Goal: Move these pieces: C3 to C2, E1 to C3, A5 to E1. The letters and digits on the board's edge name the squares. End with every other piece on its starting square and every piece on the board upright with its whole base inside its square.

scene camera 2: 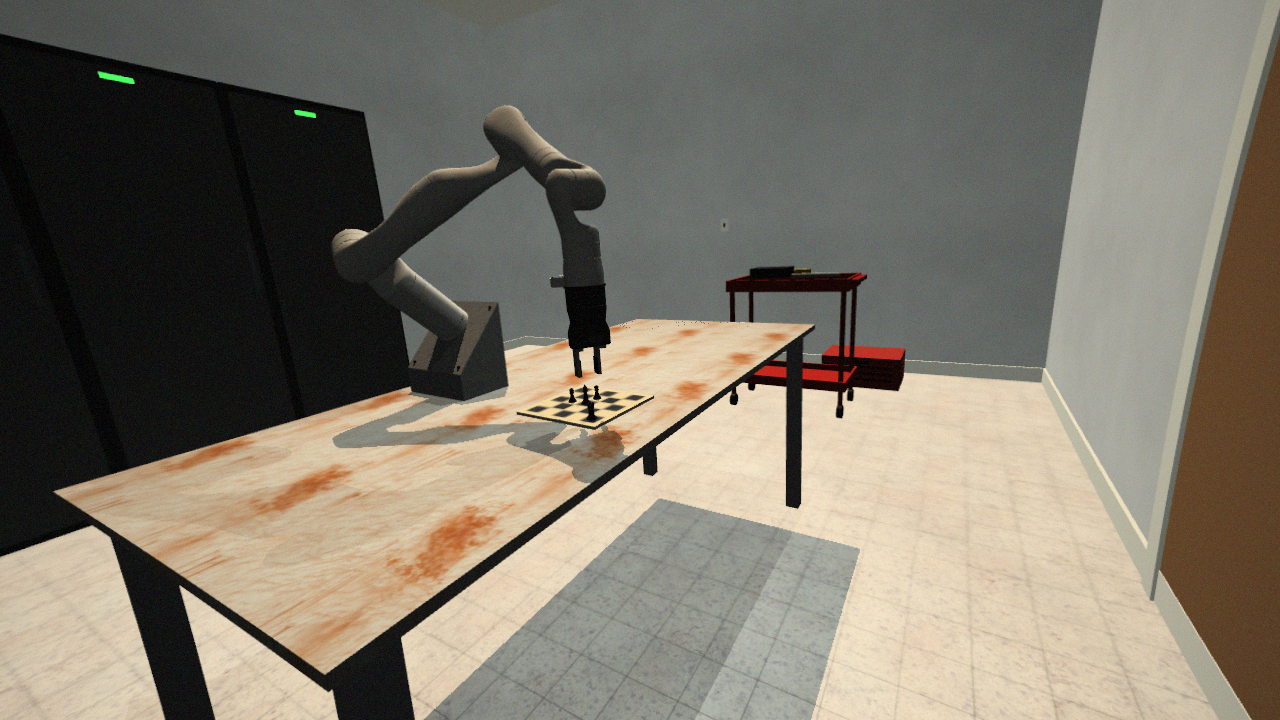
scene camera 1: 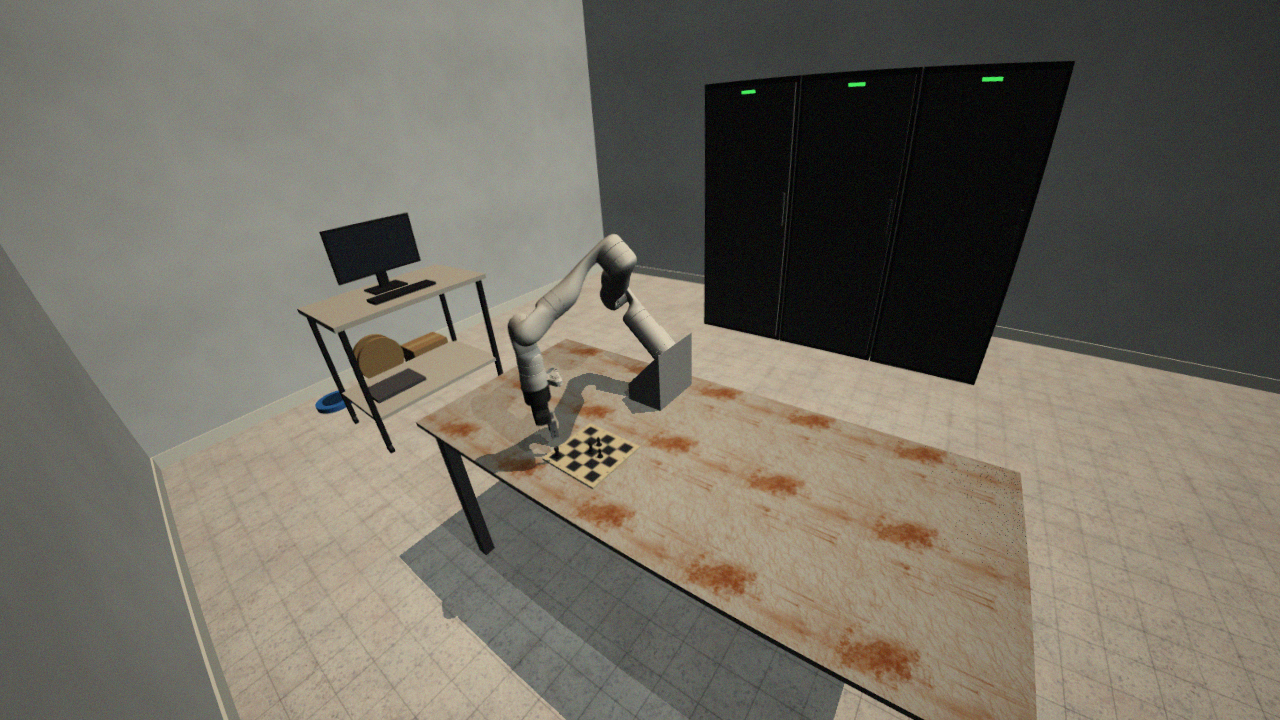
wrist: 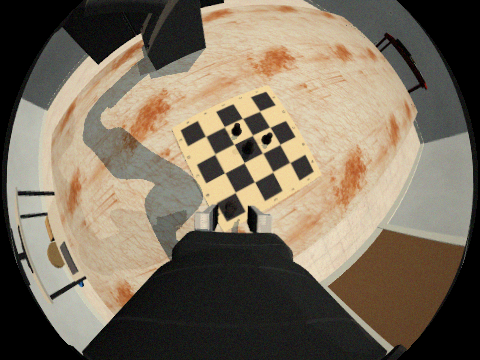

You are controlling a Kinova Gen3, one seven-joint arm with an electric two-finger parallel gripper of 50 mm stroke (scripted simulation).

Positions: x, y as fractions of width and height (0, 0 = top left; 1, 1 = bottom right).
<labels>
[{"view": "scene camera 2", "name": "checkered board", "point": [0.48, 0.56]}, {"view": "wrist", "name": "my gripper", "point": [0.48, 0.60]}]
</labels>
